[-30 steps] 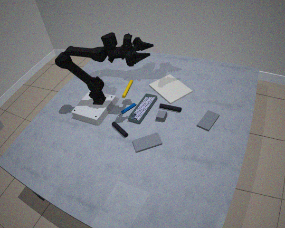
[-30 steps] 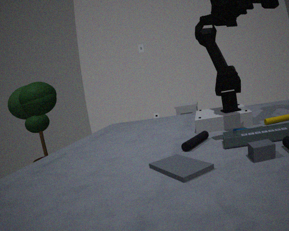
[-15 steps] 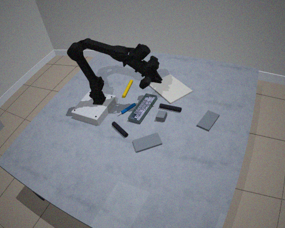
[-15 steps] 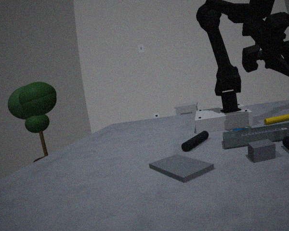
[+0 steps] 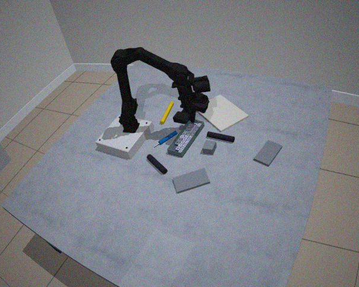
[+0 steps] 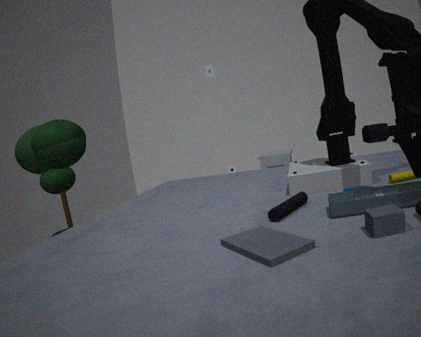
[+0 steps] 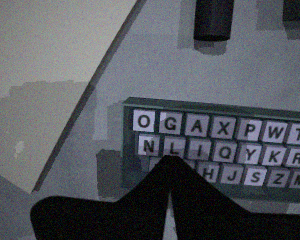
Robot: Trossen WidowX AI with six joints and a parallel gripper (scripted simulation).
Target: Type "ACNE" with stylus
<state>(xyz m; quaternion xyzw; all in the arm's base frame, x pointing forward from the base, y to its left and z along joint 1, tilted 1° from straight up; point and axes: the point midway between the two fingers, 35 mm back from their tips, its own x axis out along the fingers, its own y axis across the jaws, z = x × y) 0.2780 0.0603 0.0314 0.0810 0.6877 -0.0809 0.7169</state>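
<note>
Now: the stylus 12 cm behind my gripper tip, 10 cm to the right of it and 3 cm below it. From my gripper tip the other things lie so: grey block 12 cm to the right, 10 cm ahead, 3 cm below; stylus tip 14 cm behind, 12 cm to the right, 3 cm below; white slab 13 cm to the left, 10 cm ahead, 4 cm below.
</note>
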